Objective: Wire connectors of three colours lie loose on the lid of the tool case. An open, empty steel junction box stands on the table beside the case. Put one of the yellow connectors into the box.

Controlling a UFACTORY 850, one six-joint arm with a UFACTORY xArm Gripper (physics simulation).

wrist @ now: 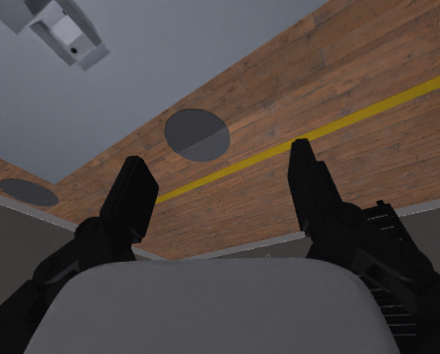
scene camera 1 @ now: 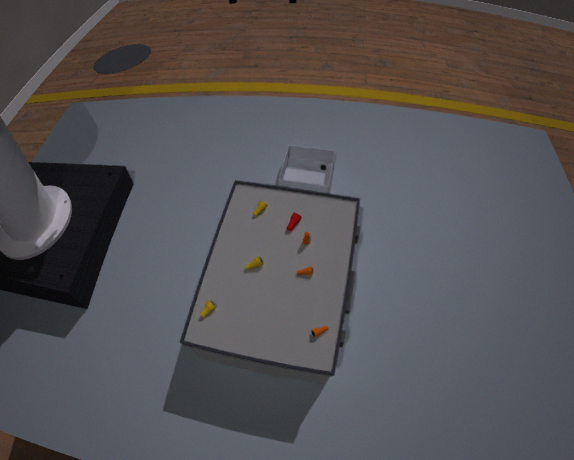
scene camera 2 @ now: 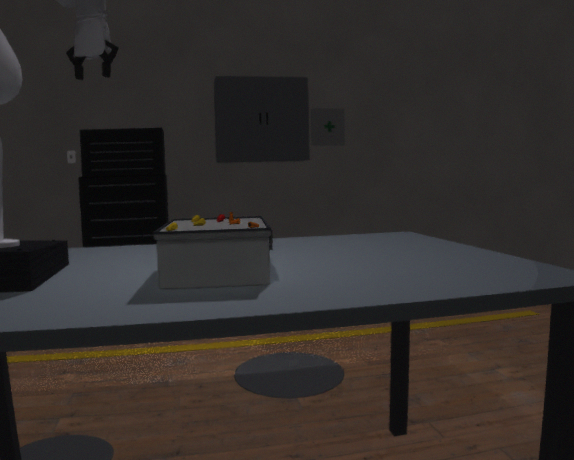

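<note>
Three yellow connectors lie on the pale lid of the tool case (scene camera 1: 270, 310) (scene camera 2: 214, 262): one (scene camera 1: 259, 208) near the box end, one (scene camera 1: 254, 263) mid-lid, one (scene camera 1: 207, 309) (scene camera 2: 172, 226) near the opposite left corner. A red connector (scene camera 1: 294, 221) (scene camera 2: 221, 218) and three orange ones (scene camera 1: 306, 238), (scene camera 1: 305, 271), (scene camera 1: 319, 331) (scene camera 2: 253, 225) lie there too. The open steel junction box (scene camera 1: 305, 176) (wrist: 65, 31) stands against the case's far end and holds nothing visible. My gripper (scene camera 2: 92, 75) (wrist: 216, 165) is open and empty, high above the table; its fingertips barely show at the top in scene camera 1.
The black robot base (scene camera 1: 95, 240) (scene camera 2: 30, 265) stands on the table (scene camera 1: 440, 280) (scene camera 2: 375, 265), left of the case. Latches (scene camera 1: 350, 292) stick out from the case's right side. A black drawer cabinet (scene camera 2: 123, 192) and a grey wall cabinet (scene camera 2: 262, 140) are in the background.
</note>
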